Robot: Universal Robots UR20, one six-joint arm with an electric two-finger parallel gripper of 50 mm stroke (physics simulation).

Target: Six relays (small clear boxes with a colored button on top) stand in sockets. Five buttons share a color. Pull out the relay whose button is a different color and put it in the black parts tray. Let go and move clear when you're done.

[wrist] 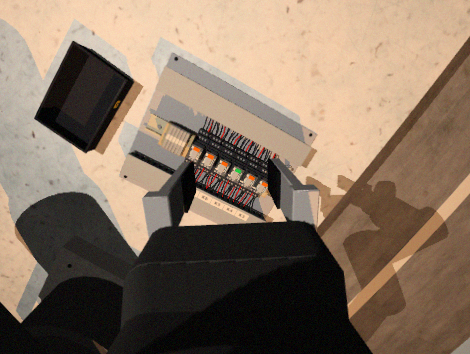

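Note:
Six relays stand in a slanting row of sockets on a grey panel. The relay with the green button is fourth from the left. The others have orange buttons, such as the relay to its left and the relay to its right. My gripper is open and empty, with its fingers seen on either side of most of the row, well above it. The left finger's tip is near the leftmost relays in view, and the right finger's tip is near the rightmost relay. The black parts tray is at the upper left and looks empty.
A beige block stands on the panel left of the relays. Black and red wires run above and below the row. A white label strip lies below it. A brown wooden surface is at the right, with shadows across it.

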